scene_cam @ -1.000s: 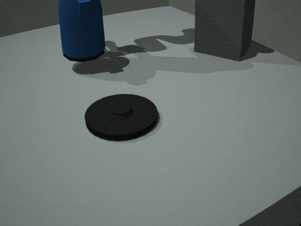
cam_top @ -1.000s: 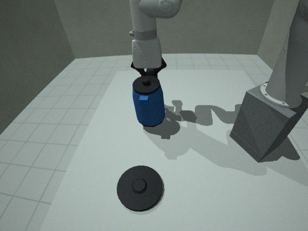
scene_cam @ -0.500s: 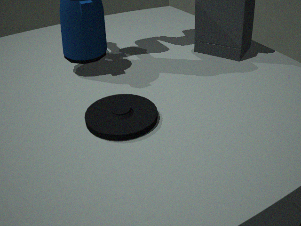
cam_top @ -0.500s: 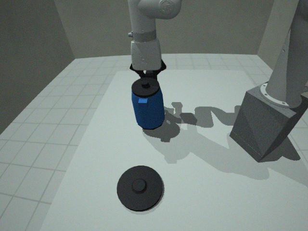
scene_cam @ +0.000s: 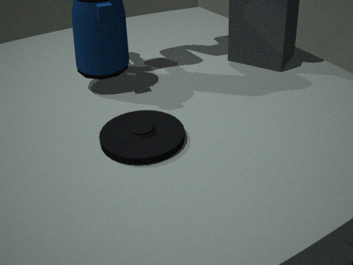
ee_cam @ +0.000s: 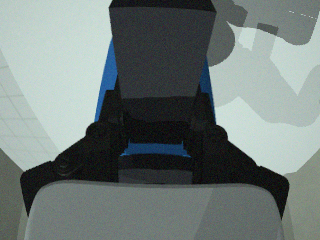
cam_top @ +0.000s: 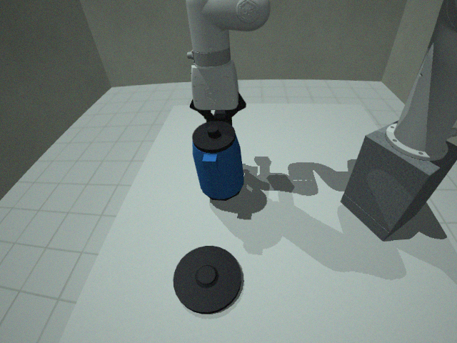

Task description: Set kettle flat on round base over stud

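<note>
My gripper is now 1 cm short of the blue kettle, 3 cm to the right of it and 6 cm above it. Also, from my hand: round black base: 6 cm ahead, 30 cm to the left, 20 cm below.
</note>
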